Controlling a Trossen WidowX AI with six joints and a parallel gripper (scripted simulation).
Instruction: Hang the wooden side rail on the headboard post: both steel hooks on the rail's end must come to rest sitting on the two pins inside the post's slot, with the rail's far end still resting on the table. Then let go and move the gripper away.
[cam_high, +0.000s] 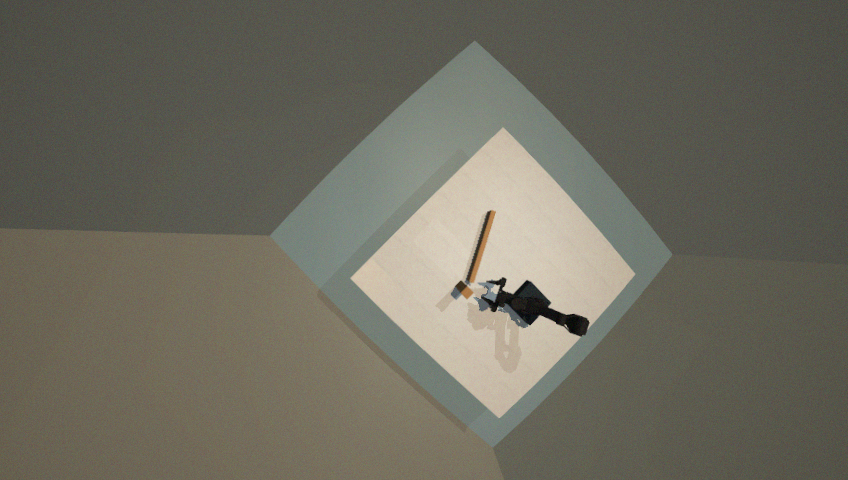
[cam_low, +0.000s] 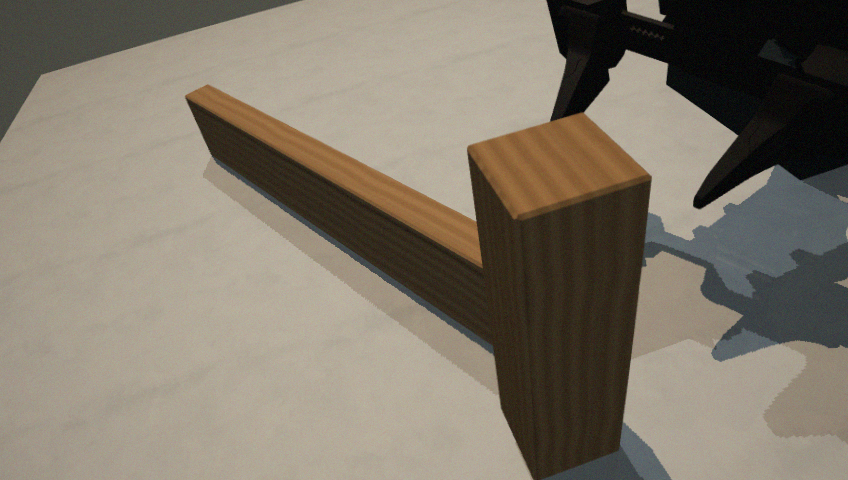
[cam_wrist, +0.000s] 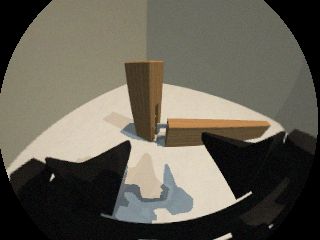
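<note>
My gripper tip is 6 cm short of the wooden headboard post, 9 cm to the right of it and 2 cm above it.
</note>
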